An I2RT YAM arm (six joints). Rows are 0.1 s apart.
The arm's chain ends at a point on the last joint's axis. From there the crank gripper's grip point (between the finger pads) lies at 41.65 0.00 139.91 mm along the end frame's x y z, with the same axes.
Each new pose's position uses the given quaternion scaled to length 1; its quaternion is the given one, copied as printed.
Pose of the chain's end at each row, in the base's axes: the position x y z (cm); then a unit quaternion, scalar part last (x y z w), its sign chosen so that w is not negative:
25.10, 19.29, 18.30, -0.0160, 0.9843, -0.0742, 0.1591
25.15, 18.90, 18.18, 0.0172, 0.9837, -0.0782, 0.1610
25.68, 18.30, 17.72, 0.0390, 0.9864, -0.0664, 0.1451
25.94, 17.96, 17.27, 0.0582, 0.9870, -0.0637, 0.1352
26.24, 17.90, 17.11, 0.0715, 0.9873, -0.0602, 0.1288
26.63, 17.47, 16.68, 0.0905, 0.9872, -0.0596, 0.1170
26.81, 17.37, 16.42, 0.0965, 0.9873, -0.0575, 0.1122
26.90, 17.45, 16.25, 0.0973, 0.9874, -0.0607, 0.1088
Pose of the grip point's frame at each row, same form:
25.56, 17.09, 3.88, -0.0160, 0.9843, -0.0742, 0.1591
25.60, 16.71, 3.75, 0.0172, 0.9837, -0.0782, 0.1610
25.64, 16.55, 3.23, 0.0390, 0.9864, -0.0664, 0.1451
25.59, 16.39, 2.76, 0.0582, 0.9870, -0.0637, 0.1352
25.69, 16.50, 2.59, 0.0715, 0.9873, -0.0602, 0.1288
25.73, 16.21, 2.16, 0.0905, 0.9872, -0.0596, 0.1170
25.77, 16.22, 1.90, 0.0965, 0.9873, -0.0575, 0.1122
25.75, 16.22, 1.75, 0.0973, 0.9874, -0.0607, 0.1088

